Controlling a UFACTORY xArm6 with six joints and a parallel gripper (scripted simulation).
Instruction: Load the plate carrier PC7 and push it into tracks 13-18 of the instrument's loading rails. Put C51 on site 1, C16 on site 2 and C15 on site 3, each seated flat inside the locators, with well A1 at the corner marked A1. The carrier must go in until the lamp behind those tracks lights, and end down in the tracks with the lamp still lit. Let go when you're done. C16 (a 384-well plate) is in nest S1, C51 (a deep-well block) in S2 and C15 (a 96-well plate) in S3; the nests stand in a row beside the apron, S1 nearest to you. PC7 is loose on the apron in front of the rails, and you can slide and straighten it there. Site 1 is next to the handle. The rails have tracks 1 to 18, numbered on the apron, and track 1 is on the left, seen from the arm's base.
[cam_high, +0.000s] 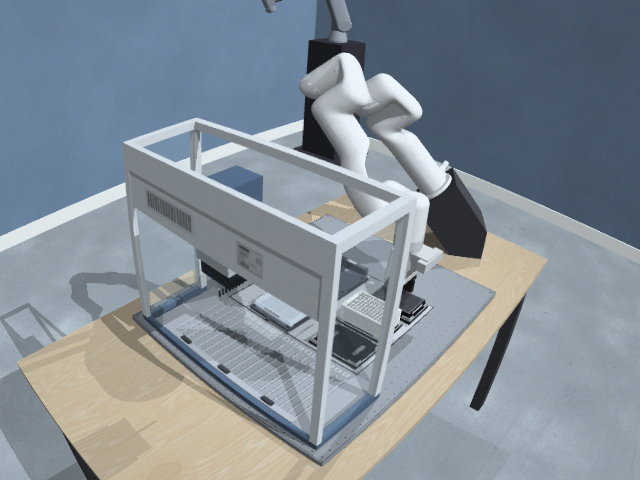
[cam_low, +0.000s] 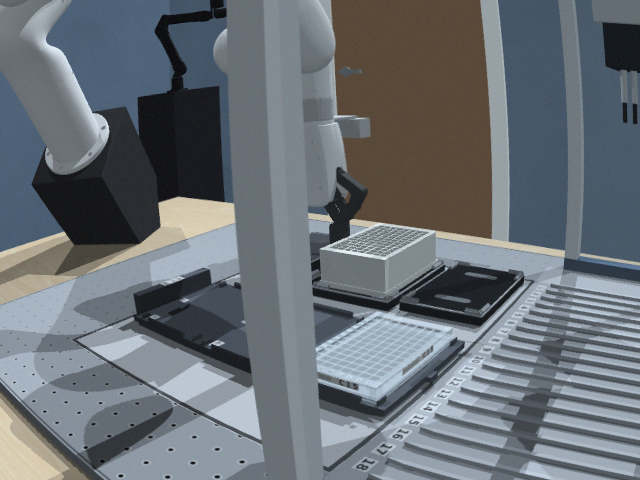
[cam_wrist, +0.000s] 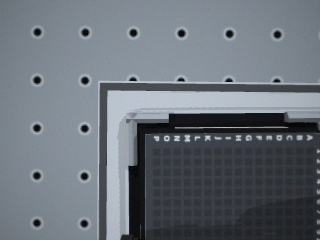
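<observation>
My hand is 1 cm above the black 384-well plate C16. The rest, counted from my hand: black carrier PC7: 11 cm ahead, 20 cm to the right, 2 cm below; white frame post: 31 cm ahead, 42 cm to the right, 21 cm above.
</observation>
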